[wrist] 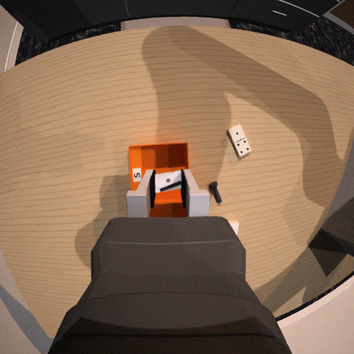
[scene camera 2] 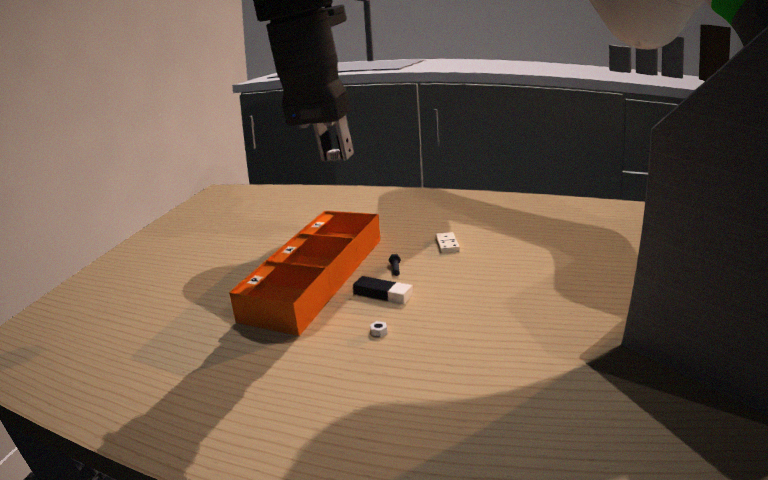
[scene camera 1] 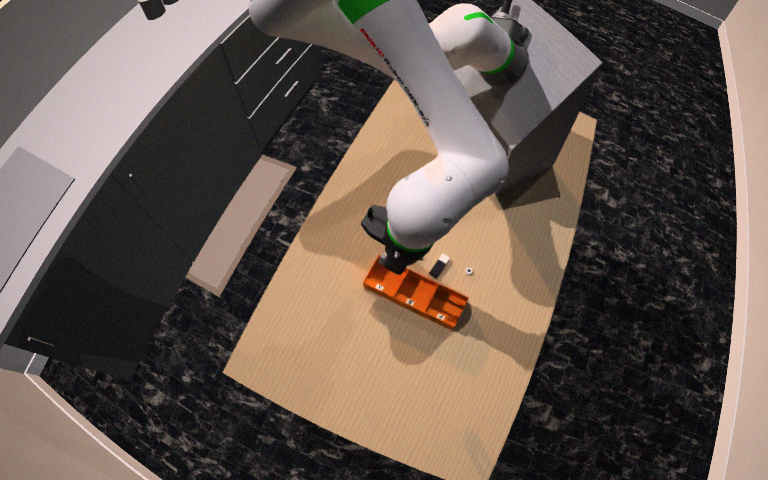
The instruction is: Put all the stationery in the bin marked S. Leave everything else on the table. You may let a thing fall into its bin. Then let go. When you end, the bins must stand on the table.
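Where they show: gripper, fingertip midpoint: (scene camera 2: 337, 157) (scene camera 1: 386, 258); arm's base at its link origin: (scene camera 1: 502, 60).
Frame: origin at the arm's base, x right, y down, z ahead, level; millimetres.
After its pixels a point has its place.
Observation:
My gripper (scene camera 2: 334, 151) @[x 127, y 192, z 557 mm] (wrist: 167, 180) is shut on a small silver pencil sharpener (scene camera 2: 333, 155) @[x 120, y 188, z 560 mm] (wrist: 168, 179) with a dark blade slot. It holds the sharpener high above the orange bin marked S (scene camera 2: 368, 227) @[x 124, y 289, z 522 mm] (wrist: 133, 159), the end bin of a joined row of three. In scene camera 1 the arm hides the fingertips over that end. A black and white eraser (scene camera 1: 439, 266) @[x 10, y 312, z 485 mm] (scene camera 2: 373, 288) @[x 2, y 312, z 489 mm] lies on the table beside the row; its white end shows in the wrist view (wrist: 234, 227).
A black bolt (scene camera 2: 394, 263) @[x 74, y 315, z 479 mm] (wrist: 215, 192), a white domino (scene camera 2: 448, 242) @[x 147, y 318, z 418 mm] (wrist: 239, 140) and a silver nut (scene camera 1: 468, 271) @[x -66, y 317, z 471 mm] (scene camera 2: 378, 328) @[x -73, y 316, z 468 mm] lie on the robot's side of the row. The other two bins are marked A and P. The row stands on the wooden table (scene camera 1: 351, 390) @[x 108, y 324, z 862 mm] (scene camera 2: 481, 362) @[x -111, y 325, z 361 mm].

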